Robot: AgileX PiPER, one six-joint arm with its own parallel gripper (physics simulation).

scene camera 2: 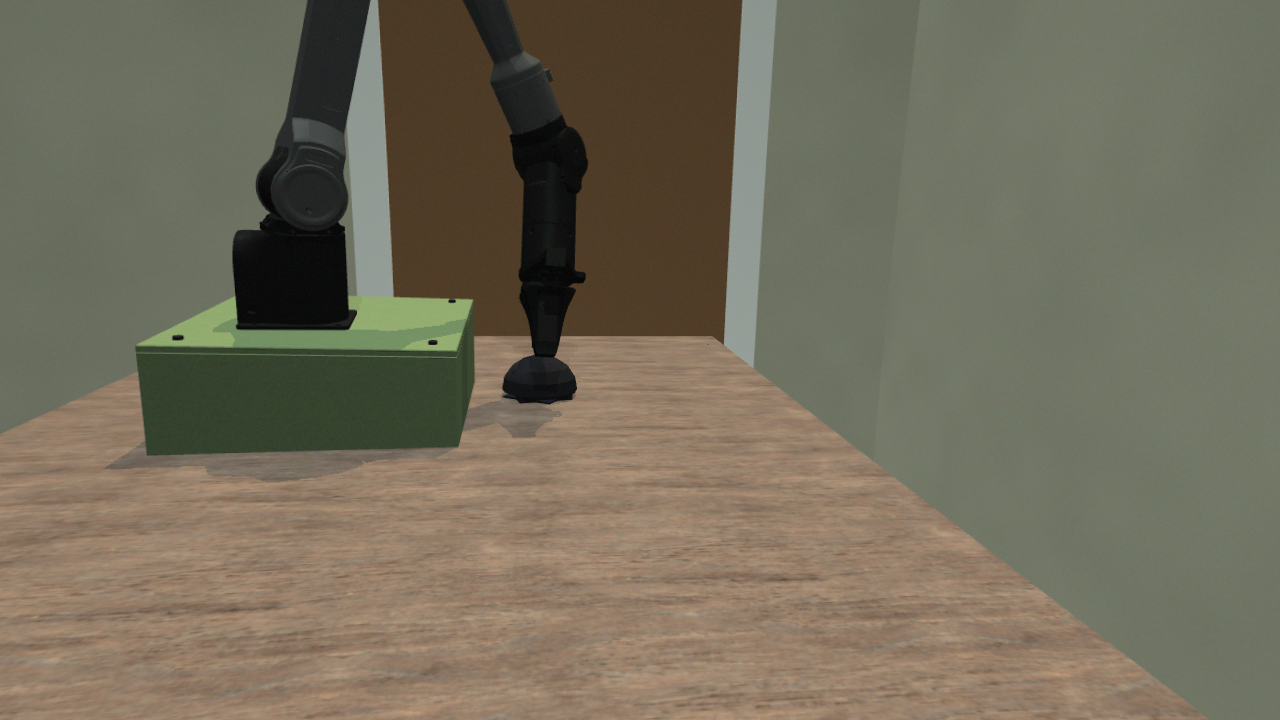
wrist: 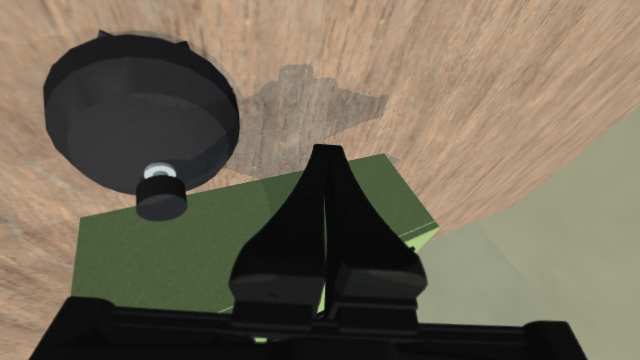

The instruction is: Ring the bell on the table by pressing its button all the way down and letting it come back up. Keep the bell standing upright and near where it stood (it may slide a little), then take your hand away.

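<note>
The black dome-shaped bell (scene camera 2: 539,380) (wrist: 135,120) stands upright on the table (scene camera 2: 626,537) (wrist: 450,75). Its black button (wrist: 161,197) shows raised on a silver stem in the wrist view; in the scene view the fingers hide it. My gripper (scene camera 2: 545,354) (wrist: 326,160) is shut with nothing between its fingers and points down. In the scene view its tips appear at the top of the dome. In the wrist view the tips are well to the right of the button, with a gap between, so they are beside the button and not over it.
The green box (scene camera 2: 304,402) (wrist: 175,255) carrying the arm's base (scene camera 2: 290,277) stands left of the bell in the scene view. A brown panel (scene camera 2: 644,179) rises behind the table's far edge. A grey-green wall (scene camera 2: 1074,268) runs along the right.
</note>
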